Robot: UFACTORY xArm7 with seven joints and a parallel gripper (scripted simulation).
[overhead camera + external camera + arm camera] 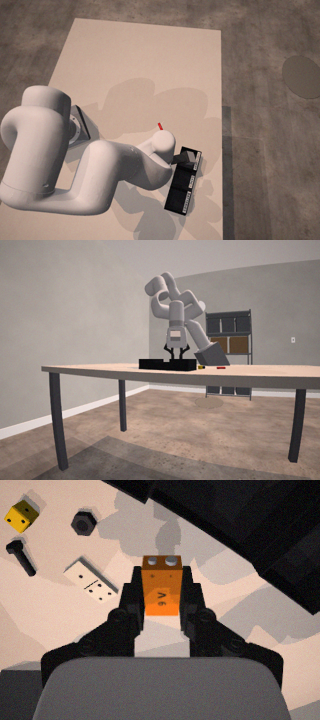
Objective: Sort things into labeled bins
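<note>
The yellow die lies 10 mm ahead of my hand, 120 mm to the left of it and 40 mm below it. From my hand the other things lie so: orange battery 10 mm ahead, 10 mm below; then white domino 50 mm behind, 60 mm to the left, 40 mm below; then black nut 20 mm ahead, 70 mm to the left, 40 mm below.
</note>
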